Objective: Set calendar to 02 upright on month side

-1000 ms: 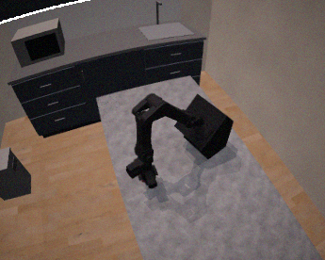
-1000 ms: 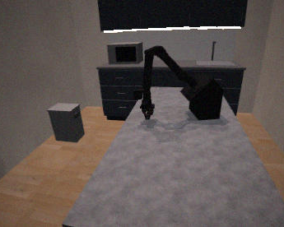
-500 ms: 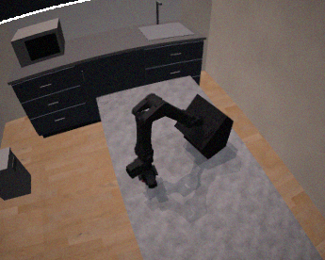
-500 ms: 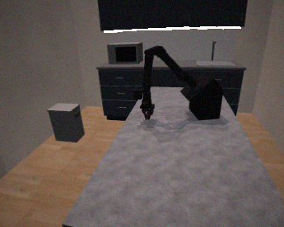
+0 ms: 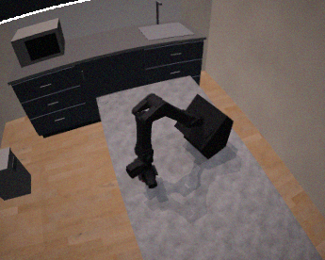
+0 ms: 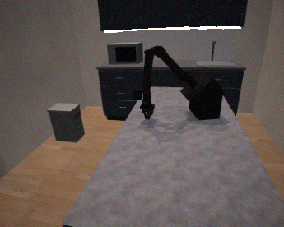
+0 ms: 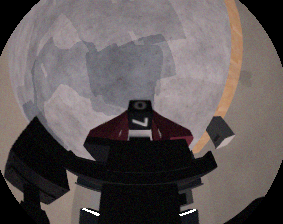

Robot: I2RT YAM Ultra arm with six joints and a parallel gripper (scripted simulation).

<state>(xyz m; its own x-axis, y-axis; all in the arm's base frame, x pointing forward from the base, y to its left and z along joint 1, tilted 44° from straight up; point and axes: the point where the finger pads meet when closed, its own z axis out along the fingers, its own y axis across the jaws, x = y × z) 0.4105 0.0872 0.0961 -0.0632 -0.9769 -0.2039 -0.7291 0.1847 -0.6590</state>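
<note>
Now: hand 220 mm to the left of the dark calendar cube and 20 mm past it. The rest, counted from my hand: dark tray (110 mm to the right, 10 mm below, 10 mm behind).
</note>
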